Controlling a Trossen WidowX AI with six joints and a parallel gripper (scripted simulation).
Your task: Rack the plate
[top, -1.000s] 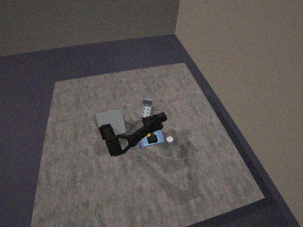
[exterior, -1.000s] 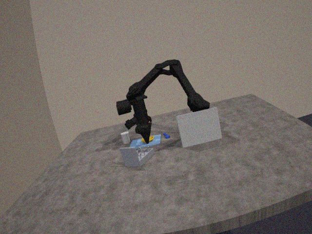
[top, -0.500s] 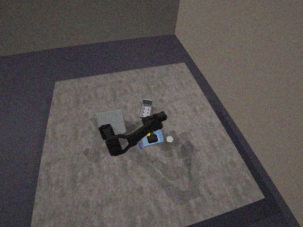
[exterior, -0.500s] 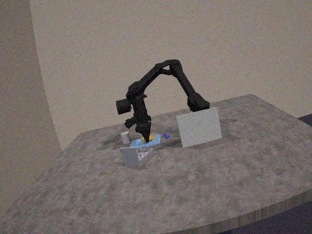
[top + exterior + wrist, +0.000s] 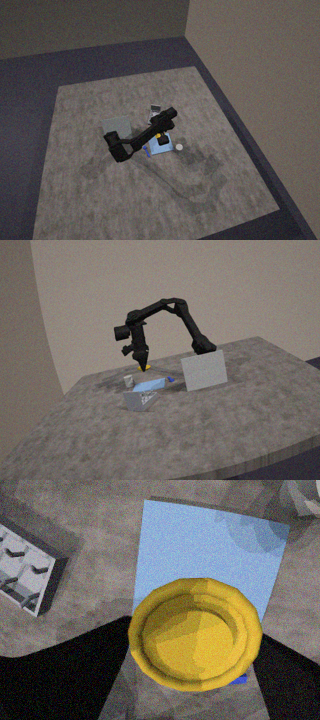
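The grey dish rack is 20 cm to the left of my gripper tip, 6 cm below it and 1 cm ahead of it. Round my gripper tip: yellow plate 1 cm above; light blue mat 8 cm below, 1 cm to the right; blue spoon 10 cm behind, 8 cm below, 4 cm to the right.
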